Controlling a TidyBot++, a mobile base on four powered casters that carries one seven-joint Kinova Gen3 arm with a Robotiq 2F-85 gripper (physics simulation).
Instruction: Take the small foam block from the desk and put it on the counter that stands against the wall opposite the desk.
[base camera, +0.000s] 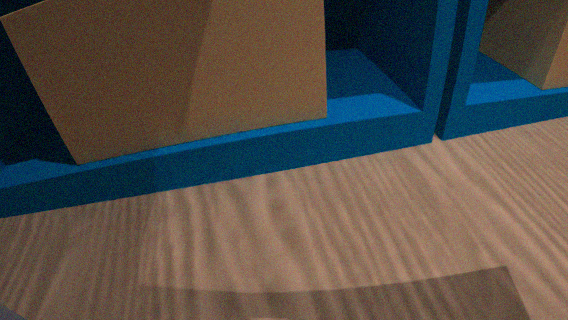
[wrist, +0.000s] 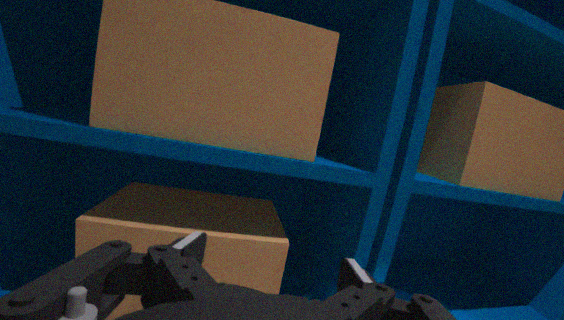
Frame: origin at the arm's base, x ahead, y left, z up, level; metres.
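Seen in the pictures: gripper, between the fingertips: (wrist: 271, 261).
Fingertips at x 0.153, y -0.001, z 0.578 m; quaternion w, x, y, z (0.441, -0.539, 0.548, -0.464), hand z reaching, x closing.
Observation:
A point is followed by its place in that frame.
My gripper (wrist: 271, 261) @(y -0.001, x 0.153, z 0.578 m) is open and empty at the bottom of the wrist view, its two fingers wide apart in front of the blue shelving. The small foam block, the desk and the counter do not show in either view.
A blue shelf unit (base camera: 300, 145) @(y 0.008, x 0.495, z -0.350 m) (wrist: 225, 159) @(y 0.105, x 0.477, z 0.576 m) stands close in front of me across both views. Large brown boxes sit in it, one at the upper left (wrist: 210, 80) @(y 0.159, x 0.487, z 0.717 m), one at the lower left (wrist: 175, 245) and one at the right (wrist: 510, 145) @(y -0.603, x 0.633, z 0.725 m). Wooden floor (base camera: 300, 225) @(y 0.013, x 0.373, z -0.396 m) runs up to its base.

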